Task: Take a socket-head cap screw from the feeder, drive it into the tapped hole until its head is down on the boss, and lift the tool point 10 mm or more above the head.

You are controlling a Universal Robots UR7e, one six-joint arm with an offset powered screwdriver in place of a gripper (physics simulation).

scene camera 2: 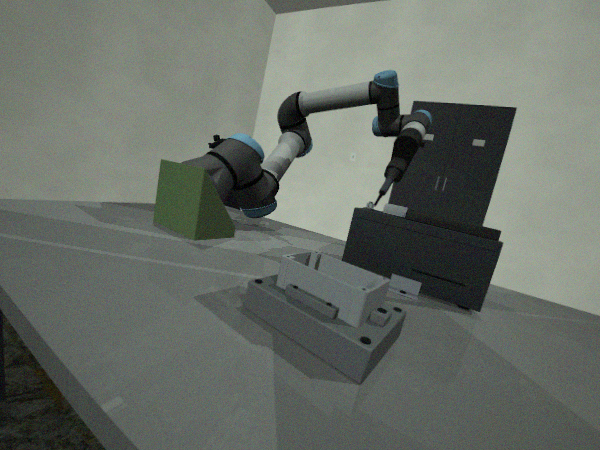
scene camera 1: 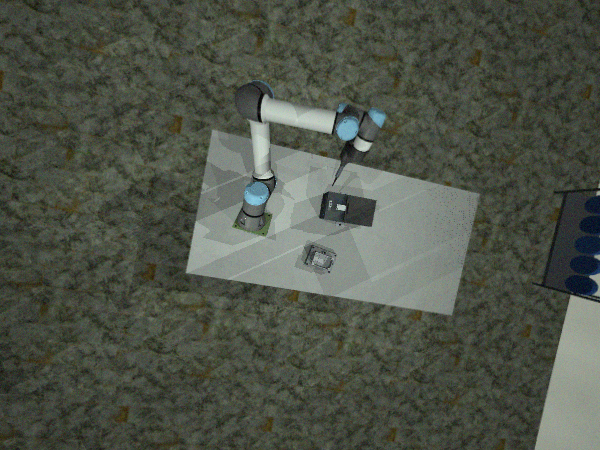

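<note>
My gripper, an offset screwdriver (scene camera 1: 333,185) (scene camera 2: 376,204), slants down with its thin bit near the feeder. In scene camera 2 the bit's tip shows just over the feeder's left top end; the exact gap is unclear. Whether a screw sits on the tip is too small to tell. The black feeder (scene camera 1: 361,210) (scene camera 2: 420,260) stands on the table, with a pale plate (scene camera 1: 341,207) (scene camera 2: 395,210) on top. A pale open housing (scene camera 1: 320,259) (scene camera 2: 325,281) sits in the grey fixture (scene camera 2: 310,335). Its corner bosses show small; the tapped hole for the screw cannot be told.
The arm's base stands on a green mount (scene camera 1: 265,229) (scene camera 2: 177,200) at the left of the table (scene camera 1: 410,250) (scene camera 2: 175,325). A small pale bracket (scene camera 2: 406,285) shows between fixture and feeder. A dark cabinet (scene camera 2: 455,165) stands behind. A dark rack (scene camera 1: 556,240) with blue round things is far right.
</note>
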